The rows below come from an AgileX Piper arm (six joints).
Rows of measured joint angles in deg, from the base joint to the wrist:
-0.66 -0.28 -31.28 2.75 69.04 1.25
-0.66 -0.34 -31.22 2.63 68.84 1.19
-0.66 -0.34 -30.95 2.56 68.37 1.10
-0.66 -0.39 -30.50 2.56 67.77 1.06
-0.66 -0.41 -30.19 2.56 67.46 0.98
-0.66 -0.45 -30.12 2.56 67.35 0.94
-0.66 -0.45 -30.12 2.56 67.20 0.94
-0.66 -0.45 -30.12 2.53 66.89 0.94
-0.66 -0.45 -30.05 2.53 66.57 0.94
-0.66 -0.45 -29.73 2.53 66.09 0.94
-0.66 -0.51 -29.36 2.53 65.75 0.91
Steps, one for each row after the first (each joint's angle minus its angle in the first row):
0.00 -0.06 0.06 -0.12 -0.20 -0.06
0.00 -0.06 0.33 -0.19 -0.67 -0.15
0.00 -0.11 0.78 -0.19 -1.27 -0.19
0.00 -0.13 1.09 -0.19 -1.58 -0.27
0.00 -0.17 1.16 -0.19 -1.69 -0.31
0.00 -0.17 1.16 -0.19 -1.84 -0.31
0.00 -0.17 1.16 -0.22 -2.15 -0.31
0.00 -0.17 1.23 -0.22 -2.47 -0.31
0.00 -0.17 1.55 -0.22 -2.95 -0.31
0.00 -0.23 1.92 -0.22 -3.29 -0.34

